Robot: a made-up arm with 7 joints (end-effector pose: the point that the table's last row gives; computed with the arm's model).
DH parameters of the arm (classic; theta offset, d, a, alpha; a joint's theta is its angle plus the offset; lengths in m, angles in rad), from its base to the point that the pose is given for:
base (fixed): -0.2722 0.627 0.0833 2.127
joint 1: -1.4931 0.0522 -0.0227 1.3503
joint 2: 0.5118 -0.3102 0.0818 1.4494
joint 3: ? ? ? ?
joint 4: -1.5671 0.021 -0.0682 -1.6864
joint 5: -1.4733 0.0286 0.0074 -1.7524
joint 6: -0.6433 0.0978 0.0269 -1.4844
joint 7: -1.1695 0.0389 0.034 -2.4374
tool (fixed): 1.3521 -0.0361 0 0
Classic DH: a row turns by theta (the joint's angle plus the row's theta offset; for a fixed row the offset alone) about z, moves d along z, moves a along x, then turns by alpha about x.
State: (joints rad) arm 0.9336 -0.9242 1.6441 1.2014 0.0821 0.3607 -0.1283
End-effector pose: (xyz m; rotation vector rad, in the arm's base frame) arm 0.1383 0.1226 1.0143 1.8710 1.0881 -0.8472
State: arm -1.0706 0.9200 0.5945 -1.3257 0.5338 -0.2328 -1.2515
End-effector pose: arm 0.1541 0.2266 0.3057 1.9894 -2.2064 -0.8155
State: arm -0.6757 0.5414 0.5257 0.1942 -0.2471 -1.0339 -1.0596
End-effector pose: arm 0.1886 0.2431 0.4706 -2.9186 -0.3158 0.2484
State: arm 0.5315 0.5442 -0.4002 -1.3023 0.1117 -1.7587 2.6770
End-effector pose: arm 0.4734 0.0748 0.5912 1.0010 -0.6070 -0.2769
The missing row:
joint 3: 0.2978 0.2705 -0.0583 -1.6022
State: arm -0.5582 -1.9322 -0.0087 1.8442 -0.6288 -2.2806 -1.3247
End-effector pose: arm 0.3340 -0.1301 0.7016 -0.3964 -0.2054 -1.3996
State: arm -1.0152 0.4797 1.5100 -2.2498 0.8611 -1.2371 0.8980
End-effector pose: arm 0.1237 0.2770 0.2185 0.7963 -0.7788 -2.2016
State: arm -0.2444 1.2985 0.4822 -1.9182 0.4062 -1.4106 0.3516
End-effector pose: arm 0.4605 0.0444 0.3269 1.9041 -1.3015 0.3189
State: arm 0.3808 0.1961 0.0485 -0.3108 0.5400 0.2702 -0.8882
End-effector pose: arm 0.4379 0.1054 0.7572 -2.1810 1.2528 -0.1314
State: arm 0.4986 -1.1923 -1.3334 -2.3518 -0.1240 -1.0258 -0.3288
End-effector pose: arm 0.1278 0.0790 0.8271 0.8429 -0.3861 -0.6589
